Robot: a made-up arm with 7 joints. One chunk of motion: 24 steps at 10 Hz.
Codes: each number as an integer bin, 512 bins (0 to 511) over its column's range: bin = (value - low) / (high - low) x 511, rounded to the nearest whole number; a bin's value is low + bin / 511 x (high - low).
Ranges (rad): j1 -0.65..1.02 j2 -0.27..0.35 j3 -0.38..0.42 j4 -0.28..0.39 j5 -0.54..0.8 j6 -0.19..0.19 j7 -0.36..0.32
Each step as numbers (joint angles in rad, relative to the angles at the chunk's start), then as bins.
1 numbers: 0.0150 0.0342 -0.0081 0.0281 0.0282 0.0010 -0.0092
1 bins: 203 251 238 235 217 257 264
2 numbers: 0.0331 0.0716 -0.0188 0.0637 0.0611 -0.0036 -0.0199
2 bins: 209 282 231 262 229 251 256
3 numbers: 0.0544 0.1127 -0.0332 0.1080 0.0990 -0.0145 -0.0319
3 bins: 216 315 222 296 244 236 247
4 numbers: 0.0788 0.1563 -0.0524 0.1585 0.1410 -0.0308 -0.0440
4 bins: 223 351 209 334 260 214 237
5 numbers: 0.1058 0.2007 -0.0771 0.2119 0.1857 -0.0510 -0.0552
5 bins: 231 388 193 375 277 187 229
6 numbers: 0.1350 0.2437 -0.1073 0.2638 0.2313 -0.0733 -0.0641
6 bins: 240 423 174 415 294 157 222
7 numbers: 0.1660 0.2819 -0.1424 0.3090 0.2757 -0.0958 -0.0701
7 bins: 250 455 152 449 311 127 218
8 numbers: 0.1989 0.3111 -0.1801 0.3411 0.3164 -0.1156 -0.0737
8 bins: 260 479 128 474 327 100 215
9 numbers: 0.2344 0.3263 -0.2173 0.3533 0.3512 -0.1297 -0.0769
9 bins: 271 491 104 483 340 81 213
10 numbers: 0.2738 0.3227 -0.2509 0.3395 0.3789 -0.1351 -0.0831
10 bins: 283 488 82 472 350 74 208
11 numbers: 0.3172 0.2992 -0.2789 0.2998 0.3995 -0.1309 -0.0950
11 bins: 296 469 65 442 358 79 199
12 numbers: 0.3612 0.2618 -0.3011 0.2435 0.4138 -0.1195 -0.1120
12 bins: 309 438 50 399 364 95 186
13 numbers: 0.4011 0.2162 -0.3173 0.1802 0.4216 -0.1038 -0.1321
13 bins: 322 401 40 351 367 116 171
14 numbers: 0.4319 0.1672 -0.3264 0.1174 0.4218 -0.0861 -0.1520
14 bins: 331 360 34 303 367 140 156
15 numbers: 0.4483 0.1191 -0.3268 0.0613 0.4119 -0.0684 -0.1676
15 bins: 336 321 34 260 363 164 145
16 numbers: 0.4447 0.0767 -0.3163 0.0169 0.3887 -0.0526 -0.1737
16 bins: 335 286 41 226 354 185 140
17 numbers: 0.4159 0.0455 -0.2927 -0.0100 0.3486 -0.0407 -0.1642
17 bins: 326 260 56 206 339 201 147
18 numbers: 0.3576 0.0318 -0.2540 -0.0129 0.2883 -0.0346 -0.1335
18 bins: 308 249 80 204 316 209 170
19 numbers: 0.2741 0.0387 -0.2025 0.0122 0.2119 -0.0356 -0.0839
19 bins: 283 254 113 223 287 208 207
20 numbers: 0.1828 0.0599 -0.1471 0.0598 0.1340 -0.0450 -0.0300
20 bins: 255 272 149 259 257 195 248
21 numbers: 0.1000 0.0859 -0.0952 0.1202 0.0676 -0.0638 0.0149
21 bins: 229 293 182 305 232 170 282
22 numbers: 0.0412 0.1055 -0.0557 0.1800 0.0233 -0.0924 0.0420
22 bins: 211 309 207 351 215 131 302
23 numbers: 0.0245 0.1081 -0.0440 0.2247 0.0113 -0.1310 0.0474
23 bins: 206 312 215 385 210 79 306
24 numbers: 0.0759 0.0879 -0.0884 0.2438 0.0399 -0.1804 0.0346
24 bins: 222 295 186 399 221 13 297
